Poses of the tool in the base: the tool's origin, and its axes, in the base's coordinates. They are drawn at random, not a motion.
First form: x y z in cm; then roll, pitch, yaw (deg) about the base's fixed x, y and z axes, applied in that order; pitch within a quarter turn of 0, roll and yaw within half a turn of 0.
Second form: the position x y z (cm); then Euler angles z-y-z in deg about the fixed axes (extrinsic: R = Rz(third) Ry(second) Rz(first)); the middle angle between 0 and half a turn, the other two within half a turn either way. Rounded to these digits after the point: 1 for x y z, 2 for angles.
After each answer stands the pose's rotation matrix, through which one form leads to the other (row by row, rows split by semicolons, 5 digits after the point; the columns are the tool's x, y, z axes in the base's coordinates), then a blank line. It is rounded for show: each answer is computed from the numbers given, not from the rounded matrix.
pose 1, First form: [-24.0, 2.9, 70.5, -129.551, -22.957, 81.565]
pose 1, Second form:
[-24.0, 2.9, 70.5, -118.78, 125.90, 153.71]
0.13507 0.67399 -0.72629; 0.91084 0.20409 0.35878; 0.39004 -0.70999 -0.58633

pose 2, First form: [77.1, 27.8, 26.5, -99.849, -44.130, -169.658]
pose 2, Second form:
[77.1, 27.8, 26.5, -134.56, 97.05, -86.55]
-0.70610 -0.70559 0.05971; -0.12886 0.04512 -0.99064; 0.69629 -0.70718 -0.12277

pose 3, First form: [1.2, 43.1, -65.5, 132.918, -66.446, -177.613]
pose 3, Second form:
[1.2, 43.1, -65.5, 162.29, 105.79, 132.83]
-0.39927 0.64237 -0.65418; -0.01664 0.70832 0.70570; 0.91668 0.29265 -0.27212

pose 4, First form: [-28.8, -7.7, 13.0, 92.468, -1.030, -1.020]
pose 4, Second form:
[-28.8, -7.7, 13.0, 91.03, 92.47, -90.98]
0.99968 -0.01872 -0.01701; -0.01780 -0.04273 -0.99893; 0.01798 0.99891 -0.04305

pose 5, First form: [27.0, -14.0, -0.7, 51.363, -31.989, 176.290]
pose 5, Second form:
[27.0, -14.0, -0.7, 128.65, 58.02, 63.34]
-0.84637 0.37253 0.38062; 0.05488 -0.64985 0.75808; 0.52976 0.66250 0.52957

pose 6, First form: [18.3, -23.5, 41.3, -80.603, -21.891, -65.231]
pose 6, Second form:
[18.3, -23.5, 41.3, -112.16, 81.29, 28.30]
0.38875 0.30236 0.87032; -0.84253 -0.26559 0.46861; 0.37284 -0.91544 0.15150

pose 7, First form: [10.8, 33.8, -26.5, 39.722, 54.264, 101.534]
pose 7, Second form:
[10.8, 33.8, -26.5, 24.69, 63.31, 55.87]
-0.11678 -0.85734 0.50132; 0.57226 0.35447 0.73951; -0.81172 0.37325 0.44923

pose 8, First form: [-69.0, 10.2, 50.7, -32.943, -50.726, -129.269]
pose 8, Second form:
[-69.0, 10.2, 50.7, -156.03, 57.91, 10.80]
-0.40068 0.38324 0.83221; -0.49008 -0.85710 0.15875; 0.77413 -0.34424 0.53125

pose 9, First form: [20.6, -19.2, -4.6, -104.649, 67.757, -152.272]
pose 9, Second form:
[20.6, -19.2, -4.6, -21.59, 95.49, -48.67]
-0.33507 0.67500 0.65735; -0.17612 0.64051 -0.74748; -0.92559 -0.36623 -0.09573

